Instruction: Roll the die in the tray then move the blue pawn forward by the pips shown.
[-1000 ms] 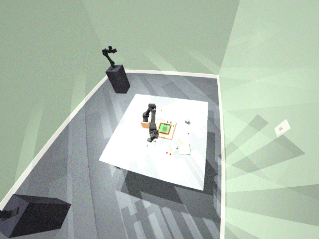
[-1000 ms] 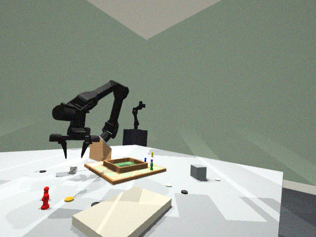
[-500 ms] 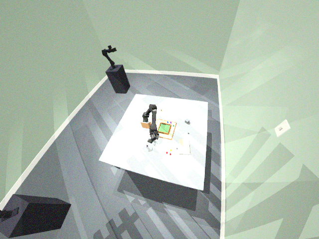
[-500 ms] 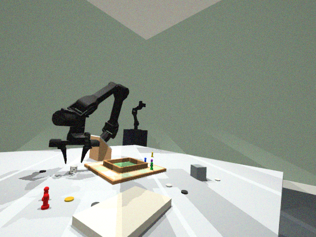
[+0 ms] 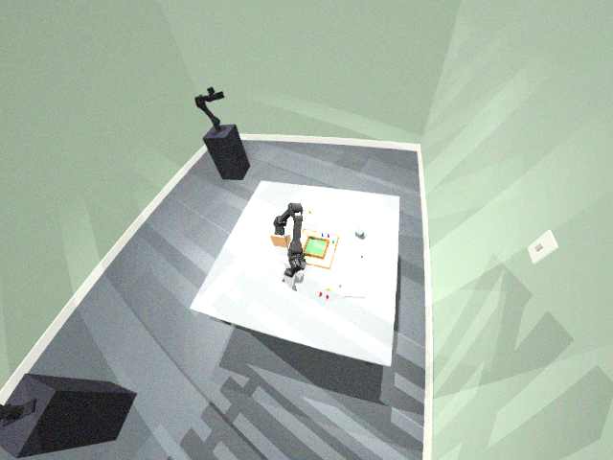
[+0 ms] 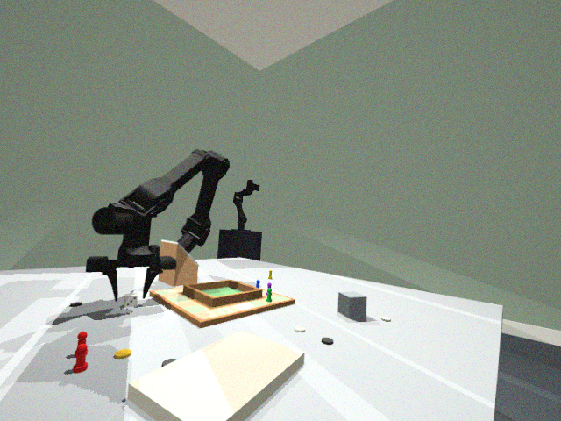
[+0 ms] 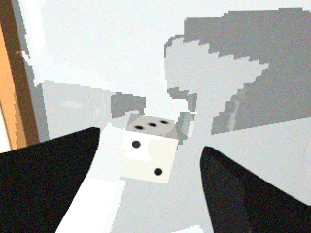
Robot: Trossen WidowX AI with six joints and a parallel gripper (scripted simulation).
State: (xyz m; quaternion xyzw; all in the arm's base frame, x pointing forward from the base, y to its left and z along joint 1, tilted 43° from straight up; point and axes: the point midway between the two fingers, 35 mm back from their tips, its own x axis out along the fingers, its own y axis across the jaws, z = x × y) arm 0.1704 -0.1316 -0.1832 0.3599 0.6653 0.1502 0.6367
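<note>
Now: gripper tip 140 mm short of the blue pawn, 300 mm to the right of it and 10 mm below it. Round my gripper tip: white die: right at my gripper tip; yellow disc: 230 mm ahead, 100 mm to the right, 10 mm below; green pawn: 220 mm ahead, 250 mm to the left, 10 mm above.
</note>
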